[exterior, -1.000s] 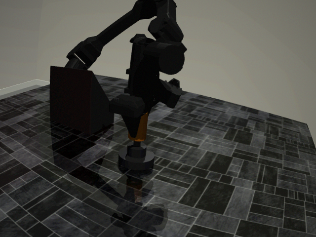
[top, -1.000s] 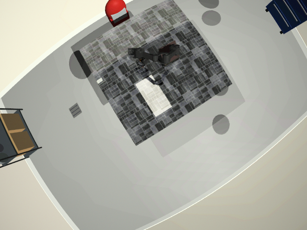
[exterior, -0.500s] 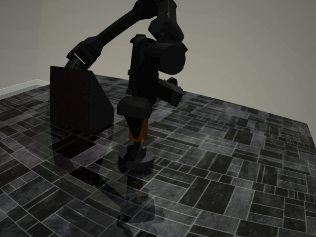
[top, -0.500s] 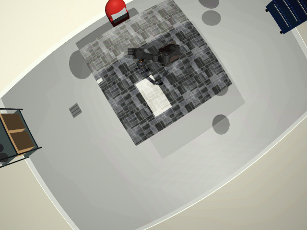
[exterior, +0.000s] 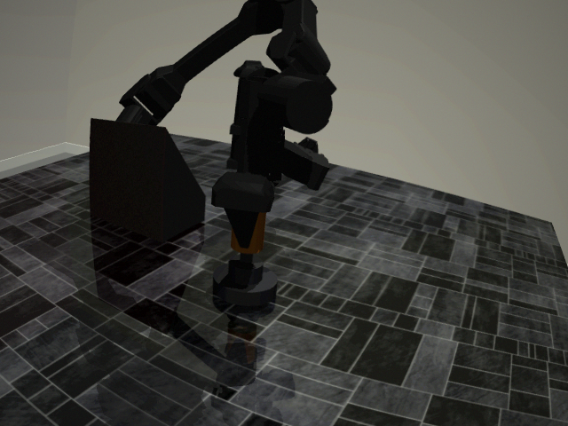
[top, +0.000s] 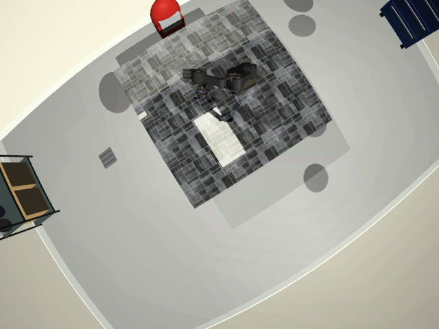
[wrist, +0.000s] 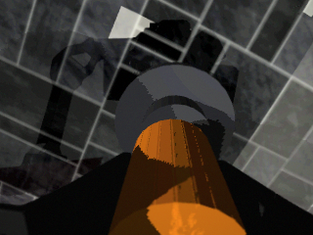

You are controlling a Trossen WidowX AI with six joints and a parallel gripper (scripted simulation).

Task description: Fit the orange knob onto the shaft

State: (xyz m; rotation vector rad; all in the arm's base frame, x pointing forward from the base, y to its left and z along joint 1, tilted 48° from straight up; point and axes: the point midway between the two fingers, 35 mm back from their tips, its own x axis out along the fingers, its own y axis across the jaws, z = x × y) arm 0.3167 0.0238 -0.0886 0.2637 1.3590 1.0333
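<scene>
My gripper tip is 20 mm below the orange knob. Round my gripper tip: round pedestal: 40 mm below.
</scene>
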